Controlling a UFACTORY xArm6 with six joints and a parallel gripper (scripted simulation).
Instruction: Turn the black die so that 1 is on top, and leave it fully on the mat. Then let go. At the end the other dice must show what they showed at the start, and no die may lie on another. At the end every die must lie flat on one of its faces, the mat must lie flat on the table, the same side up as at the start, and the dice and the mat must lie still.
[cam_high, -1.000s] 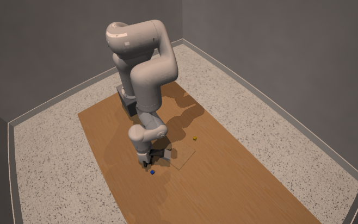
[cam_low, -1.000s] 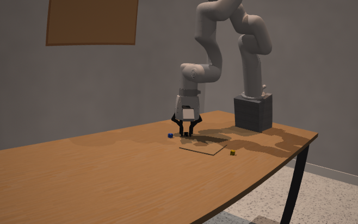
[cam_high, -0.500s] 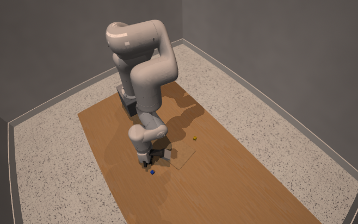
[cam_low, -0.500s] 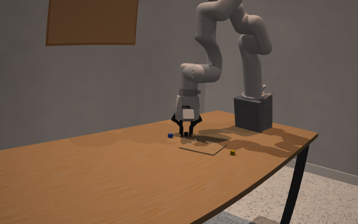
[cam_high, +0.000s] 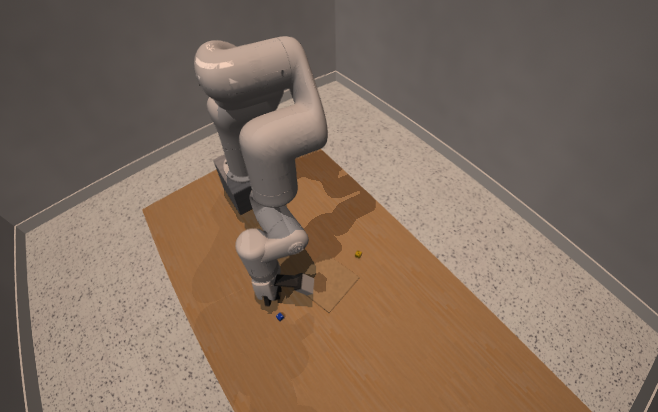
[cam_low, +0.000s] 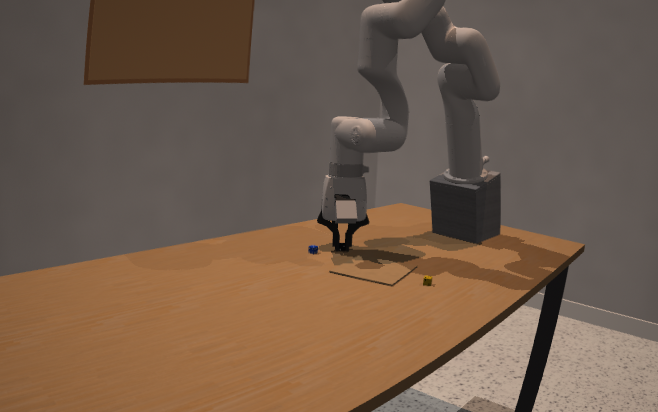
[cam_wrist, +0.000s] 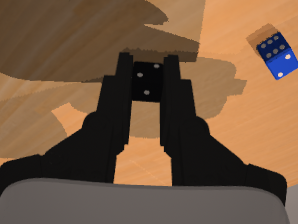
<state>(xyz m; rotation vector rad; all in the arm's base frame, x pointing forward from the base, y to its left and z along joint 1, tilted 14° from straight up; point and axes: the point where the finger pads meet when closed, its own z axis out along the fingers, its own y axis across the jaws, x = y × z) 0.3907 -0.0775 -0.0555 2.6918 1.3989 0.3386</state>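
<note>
Right now the black die is 10 mm below my hand. Round my hand: yellow die (270 mm to the left, 10 mm below, 10 mm ahead); tan mat (150 mm to the left, 30 mm ahead, 20 mm below); blue die (70 mm ahead, 20 mm to the right, 10 mm below).
</note>
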